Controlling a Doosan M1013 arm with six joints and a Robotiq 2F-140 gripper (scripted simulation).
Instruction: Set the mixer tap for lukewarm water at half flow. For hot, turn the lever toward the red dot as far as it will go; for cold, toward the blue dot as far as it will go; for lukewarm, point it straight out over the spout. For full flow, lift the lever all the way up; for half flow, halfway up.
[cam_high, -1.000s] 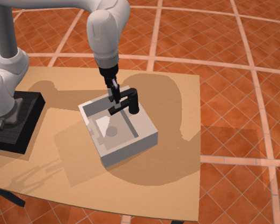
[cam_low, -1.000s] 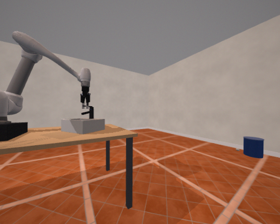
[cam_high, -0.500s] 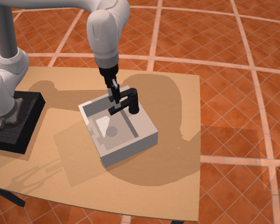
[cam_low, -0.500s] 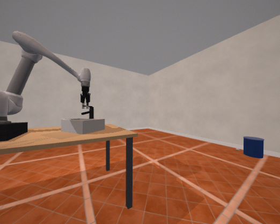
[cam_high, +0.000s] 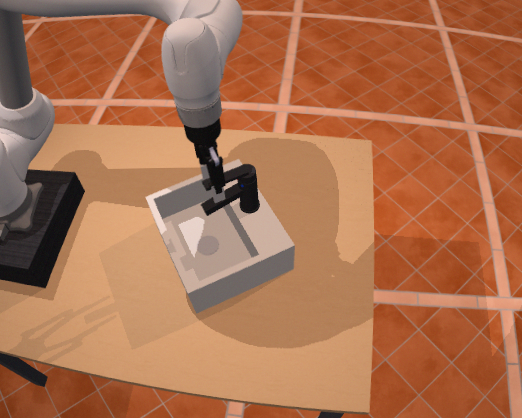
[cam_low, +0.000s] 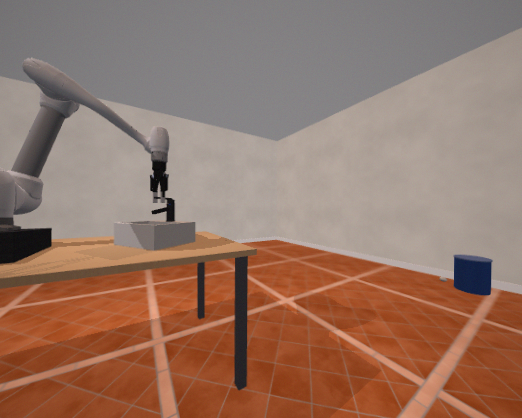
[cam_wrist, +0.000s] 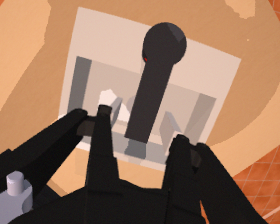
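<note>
The lever is 3 cm ahead of my hand and 1 cm to the left of it. From my hand the other things lie so: black mixer tap (6 cm ahead, 5 cm below, 2 cm to the left); grey sink basin (23 cm below, 3 cm behind, 1 cm to the right).
</note>
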